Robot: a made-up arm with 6 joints. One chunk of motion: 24 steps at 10 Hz.
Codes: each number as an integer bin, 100 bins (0 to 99) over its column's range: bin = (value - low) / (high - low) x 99, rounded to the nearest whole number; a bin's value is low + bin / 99 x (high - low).
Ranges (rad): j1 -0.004..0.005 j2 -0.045..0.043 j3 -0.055..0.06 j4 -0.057..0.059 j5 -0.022..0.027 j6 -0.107..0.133
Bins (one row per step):
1: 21 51 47 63 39 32
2: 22 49 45 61 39 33
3: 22 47 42 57 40 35
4: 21 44 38 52 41 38
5: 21 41 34 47 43 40
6: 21 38 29 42 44 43
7: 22 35 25 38 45 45
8: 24 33 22 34 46 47
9: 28 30 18 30 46 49
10: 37 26 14 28 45 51
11: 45 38 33 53 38 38
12: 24 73 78 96 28 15
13: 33 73 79 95 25 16
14: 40 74 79 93 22 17
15: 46 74 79 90 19 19
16: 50 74 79 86 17 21
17: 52 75 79 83 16 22
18: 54 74 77 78 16 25
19: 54 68 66 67 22 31
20: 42 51 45 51 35 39
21: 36 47 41 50 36 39
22: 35 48 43 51 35 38
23: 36 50 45 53 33 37
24: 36 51 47 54 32 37
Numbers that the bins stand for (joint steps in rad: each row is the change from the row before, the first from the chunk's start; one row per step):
1: -0.00209 0.00033 -0.00040 0.01682 -0.00270 -0.02942
2: -0.00200 -0.00144 -0.00273 0.01447 -0.00270 -0.02700
3: -0.00200 -0.00322 -0.00621 0.00979 -0.00220 -0.02215
4: -0.00209 -0.00589 -0.01086 0.00393 -0.00171 -0.01488
5: -0.00209 -0.00856 -0.01551 -0.00193 -0.00072 -0.01003
6: -0.00209 -0.01122 -0.02131 -0.00779 -0.00022 -0.00276
7: -0.00200 -0.01389 -0.02596 -0.01247 0.00027 0.00209
8: -0.00182 -0.01567 -0.02944 -0.01716 0.00077 0.00694
9: -0.00145 -0.01833 -0.03409 -0.02185 0.00077 0.01179
10: -0.00064 -0.02189 -0.03874 -0.02419 0.00027 0.01664
11: 0.00009 -0.01122 -0.01667 0.00510 -0.00319 -0.01488
12: -0.00182 0.01989 0.03561 0.05548 -0.00814 -0.07064
13: -0.00100 0.01989 0.03677 0.05431 -0.00963 -0.06821
14: -0.00036 0.02078 0.03677 0.05197 -0.01111 -0.06579
15: 0.00018 0.02078 0.03677 0.04845 -0.01260 -0.06094
16: 0.00055 0.02078 0.03677 0.04377 -0.01359 -0.05609
17: 0.00073 0.02167 0.03677 0.04025 -0.01408 -0.05367
18: 0.00091 0.02078 0.03444 0.03439 -0.01408 -0.04639
19: 0.00091 0.01544 0.02167 0.02151 -0.01111 -0.03185
20: -0.00018 0.00033 -0.00273 0.00276 -0.00468 -0.01245
21: -0.00073 -0.00322 -0.00737 0.00159 -0.00418 -0.01245
22: -0.00082 -0.00233 -0.00505 0.00276 -0.00468 -0.01488
23: -0.00073 -0.00056 -0.00273 0.00510 -0.00567 -0.01730
24: -0.00073 0.00033 -0.00040 0.00627 -0.00616 -0.01730

